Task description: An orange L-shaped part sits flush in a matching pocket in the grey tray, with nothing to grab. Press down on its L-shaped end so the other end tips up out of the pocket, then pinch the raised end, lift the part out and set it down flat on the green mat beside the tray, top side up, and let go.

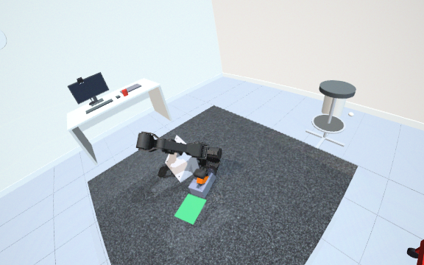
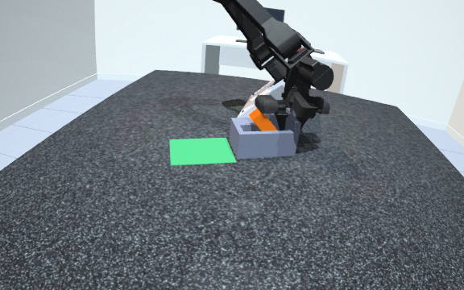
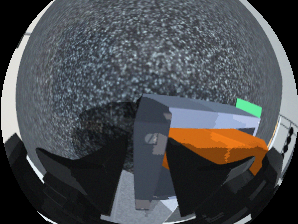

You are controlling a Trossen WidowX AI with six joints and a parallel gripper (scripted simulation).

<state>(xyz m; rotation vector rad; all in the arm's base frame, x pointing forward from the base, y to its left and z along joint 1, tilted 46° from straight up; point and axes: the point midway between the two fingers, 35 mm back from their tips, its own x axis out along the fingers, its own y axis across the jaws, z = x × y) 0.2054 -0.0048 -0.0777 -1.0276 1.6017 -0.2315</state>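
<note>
My gripper tip is now 2 cm short of the orange L-shaped part, 5 cm to the left of it and 1 cm below it. From my gripper tip the other things lie so: green mat 10 cm ahead, 20 cm to the right, 5 cm below.
</note>
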